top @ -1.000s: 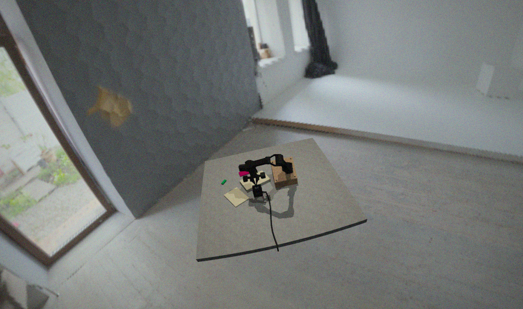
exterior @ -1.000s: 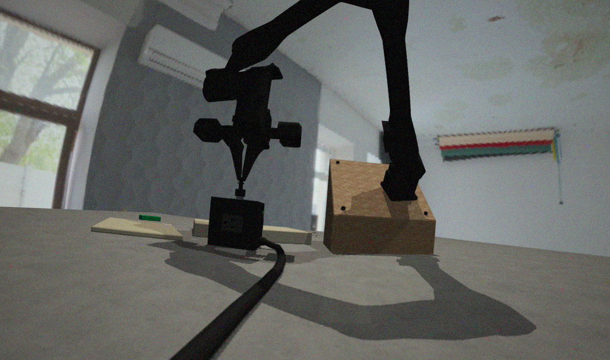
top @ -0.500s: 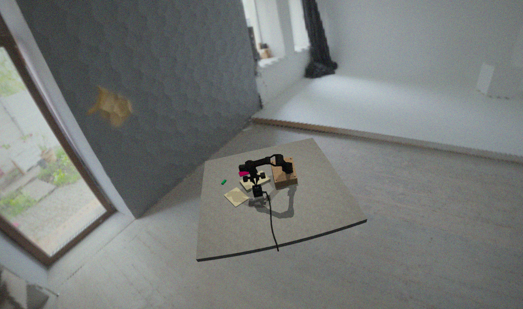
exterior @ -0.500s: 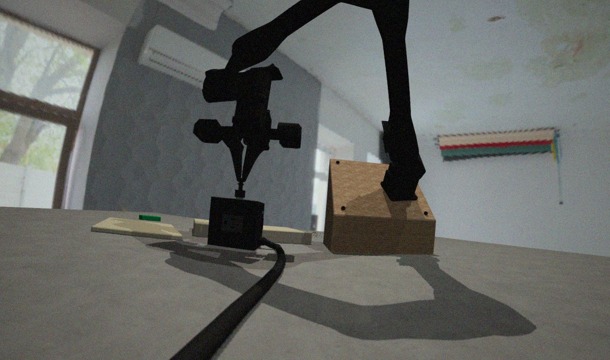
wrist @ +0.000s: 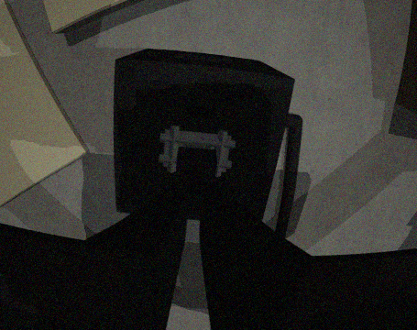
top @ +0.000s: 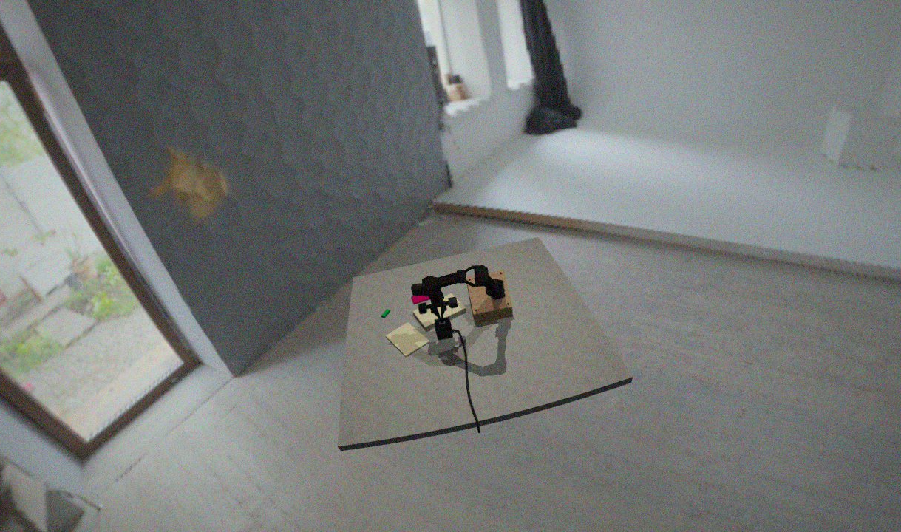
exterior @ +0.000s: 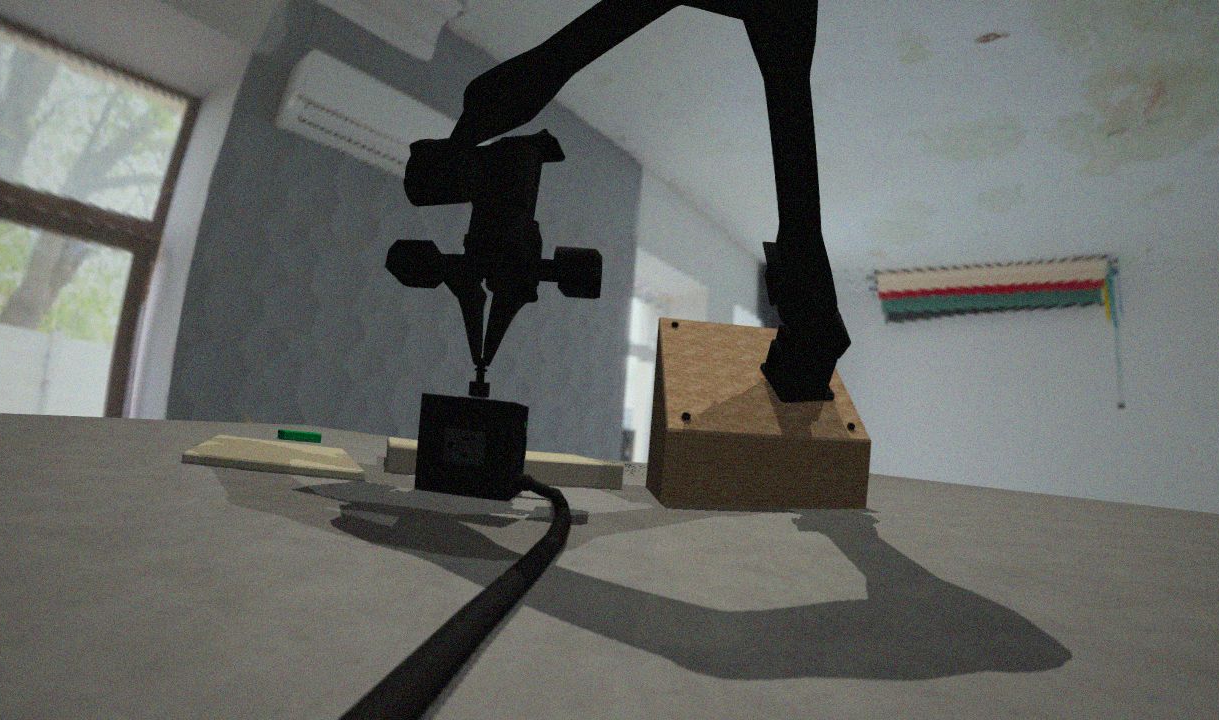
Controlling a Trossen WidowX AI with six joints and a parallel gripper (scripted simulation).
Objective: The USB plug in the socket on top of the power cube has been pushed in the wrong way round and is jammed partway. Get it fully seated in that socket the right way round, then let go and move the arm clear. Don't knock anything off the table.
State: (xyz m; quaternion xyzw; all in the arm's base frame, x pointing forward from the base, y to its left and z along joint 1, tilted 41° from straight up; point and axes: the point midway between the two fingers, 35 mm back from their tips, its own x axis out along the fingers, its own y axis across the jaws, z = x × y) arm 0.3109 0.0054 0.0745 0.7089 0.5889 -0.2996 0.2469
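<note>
My gripper tip is now 20 mm above the USB plug. Also, from my gripper tip: green block: 300 mm to the right, 280 mm ahead, 100 mm below; pink object: 360 mm to the right, 100 mm below, 40 mm ahead.
</note>
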